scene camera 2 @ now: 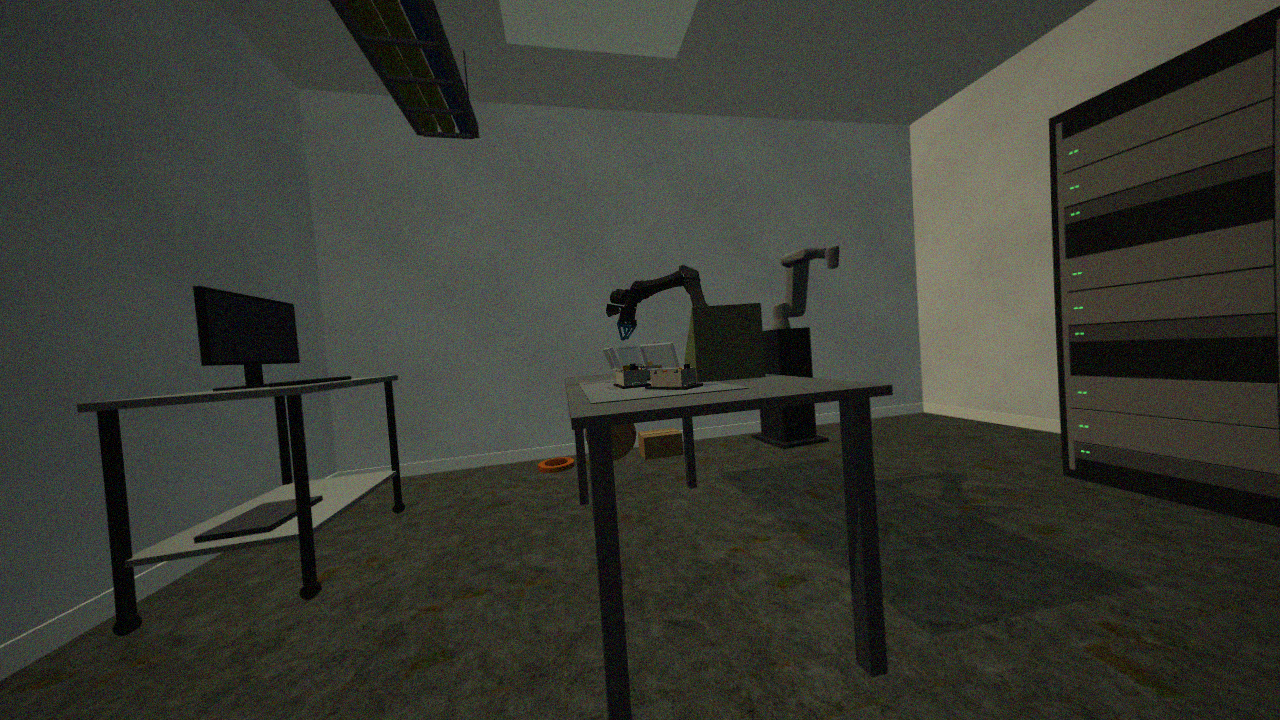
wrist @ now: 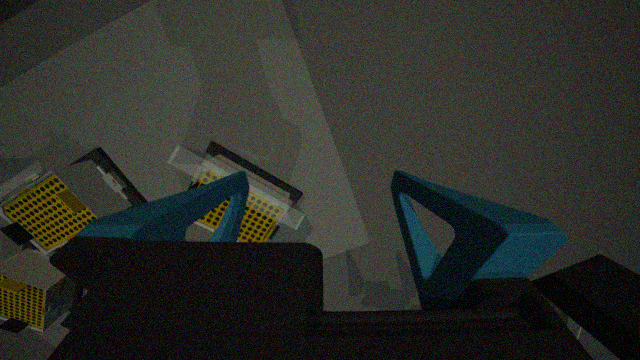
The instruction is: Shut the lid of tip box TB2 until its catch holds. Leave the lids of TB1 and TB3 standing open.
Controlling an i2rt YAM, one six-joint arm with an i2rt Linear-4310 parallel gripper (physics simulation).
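Frame: origin at the arm's base, x ahead, y up, z right, level; millimetres.
Where they show: gripper, fingertip midpoint: (scene camera 2: 624, 339) (wrist: 319, 178); arm's base at its link origin: (scene camera 2: 715, 334).
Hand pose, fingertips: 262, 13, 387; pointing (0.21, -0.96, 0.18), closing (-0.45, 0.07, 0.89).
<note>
Each offset is from my fingertips to the centre of the thing, as dx, dy, dz. "spot": to the spot under its first point. Level surfaces: height alone.
Tip boxes with yellow, dark-holed racks show in the wrist view: one box @[-31, -117, -139] (wrist: 262, 215) partly behind the left finger, one box @[+84, -117, -364] (wrist: 45, 215) at the left and one box @[-1, -117, -563] (wrist: 22, 300) at the lower left. Their labels are not readable, so I cannot tell which is TB2. In the scene view two pale boxes @[spot: +99, -146, -423] (scene camera 2: 631, 377) @[spot: +18, -145, -612] (scene camera 2: 673, 377) show on the mat @[dy -182] (scene camera 2: 599, 394), with clear lids @[spot: +162, -75, -404] (scene camera 2: 611, 358) @[spot: +57, -74, -616] (scene camera 2: 660, 355) standing open above them. My gripper (scene camera 2: 625, 336) (wrist: 319, 178) is open and empty, above the boxes and to the right of them in the wrist view.
The boxes and mat are on a grey table @[dy -185] (scene camera 2: 805, 388). A green panel (scene camera 2: 729, 342) stands at its back, with another arm (scene camera 2: 796, 286) on a dark pedestal (scene camera 2: 787, 380) beyond. A desk (scene camera 2: 358, 385) with a monitor (scene camera 2: 246, 326) stands left, a server rack (scene camera 2: 1172, 286) right.
</note>
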